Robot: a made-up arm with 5 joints.
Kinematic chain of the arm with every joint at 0, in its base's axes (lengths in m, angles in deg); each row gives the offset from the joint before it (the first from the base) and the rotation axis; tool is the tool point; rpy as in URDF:
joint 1: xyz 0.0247 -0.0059 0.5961 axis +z
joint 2: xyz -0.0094 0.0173 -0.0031 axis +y
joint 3: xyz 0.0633 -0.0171 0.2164 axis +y
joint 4: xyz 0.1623 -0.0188 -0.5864 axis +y
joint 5: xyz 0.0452 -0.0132 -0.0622 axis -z
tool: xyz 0.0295 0.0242 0.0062 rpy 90 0 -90
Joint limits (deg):
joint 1: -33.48..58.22
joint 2: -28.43..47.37
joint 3: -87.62..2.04
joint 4: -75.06..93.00
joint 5: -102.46..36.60
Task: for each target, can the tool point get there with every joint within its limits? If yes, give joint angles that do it. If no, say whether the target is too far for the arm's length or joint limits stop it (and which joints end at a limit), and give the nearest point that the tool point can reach.
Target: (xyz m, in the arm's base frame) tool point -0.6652 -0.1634 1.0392
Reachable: no: joint limits stop it (at a limit: joint 1, joint 2, joint 3, joint 4, joint 5) | nearest point 0.2636 -0.1998 1.2557 | short by 0.954 m
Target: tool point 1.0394 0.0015 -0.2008
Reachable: no: too far | nearest point 0.6976 -0.0010 0.1710 | short by 0.505 m
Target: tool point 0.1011 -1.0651 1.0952
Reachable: no: too far | nearest point 0.5487 -0.3884 1.0952 | short by 0.811 m
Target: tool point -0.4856 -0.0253 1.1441
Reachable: no: joint limits stop it (at a limit: joint 1, joint 2, joint 3, joint 4) | nearest point 0.1978 0.2552 1.2570 | short by 0.747 m
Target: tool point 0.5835 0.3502 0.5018
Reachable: yes | joints 32.20 -1.74 -47.46 42.87 -28.50
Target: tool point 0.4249 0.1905 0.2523
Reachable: yes | joints 28.00 17.32 -24.91 -46.57 12.30
